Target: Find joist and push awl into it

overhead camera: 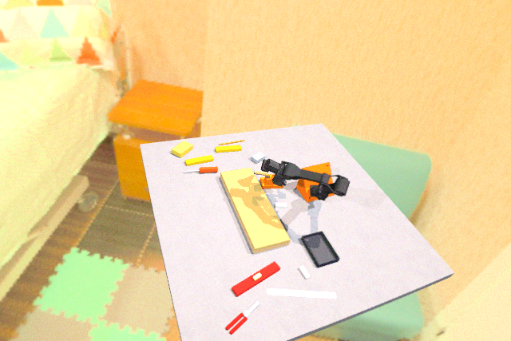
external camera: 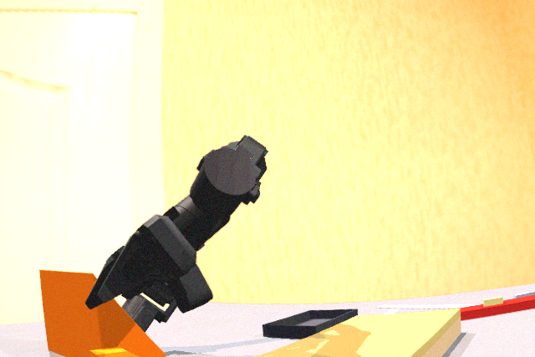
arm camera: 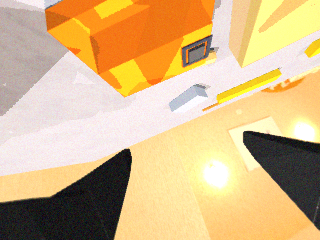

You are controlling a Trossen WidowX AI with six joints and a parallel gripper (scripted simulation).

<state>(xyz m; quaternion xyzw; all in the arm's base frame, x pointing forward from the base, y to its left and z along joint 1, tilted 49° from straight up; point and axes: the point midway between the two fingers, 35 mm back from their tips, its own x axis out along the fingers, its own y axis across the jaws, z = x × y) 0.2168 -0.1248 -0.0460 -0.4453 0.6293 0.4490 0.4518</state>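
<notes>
Right now my gripper tip is 2 cm short of the orange stud finder, 2 cm to the right of it and 7 cm above it. Also, from my gripper tip: awl 6 cm to the right, 11 cm below; red level 26 cm ahead, 56 cm to the left, 10 cm below; dark tray 8 cm behind, 48 cm to the left, 10 cm below.
</notes>
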